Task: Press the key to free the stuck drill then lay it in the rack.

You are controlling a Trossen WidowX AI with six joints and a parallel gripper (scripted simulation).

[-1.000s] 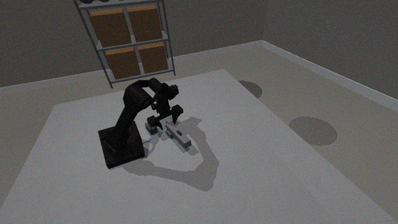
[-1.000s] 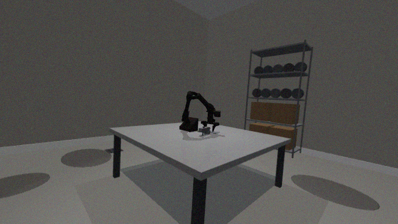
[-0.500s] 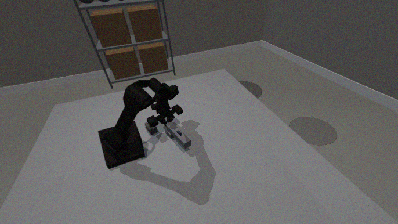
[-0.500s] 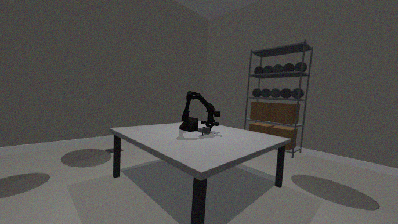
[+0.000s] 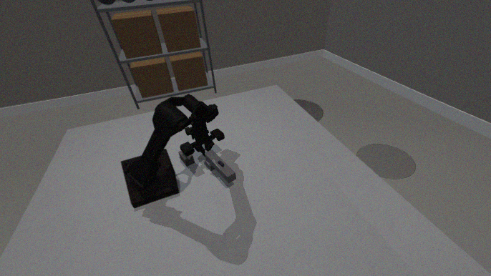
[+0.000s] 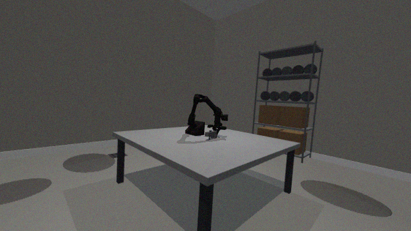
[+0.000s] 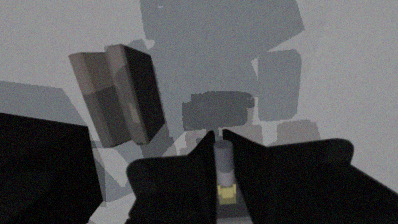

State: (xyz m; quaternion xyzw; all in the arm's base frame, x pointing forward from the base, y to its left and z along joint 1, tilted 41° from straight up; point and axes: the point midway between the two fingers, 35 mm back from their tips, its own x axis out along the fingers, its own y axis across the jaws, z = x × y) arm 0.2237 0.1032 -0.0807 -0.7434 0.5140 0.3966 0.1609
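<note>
Now: gripper tip 5 cm to the left of the drill, 4 cm below it and 2 cm short of it. The rest, counted from my gripper tip: grey holder block: 11 cm to the right, 5 cm ahead, 3 cm above; then rack: 9 cm behind, 1 cm to the left; then blue key: 13 cm to the right, 6 cm ahead, 4 cm above.
</note>
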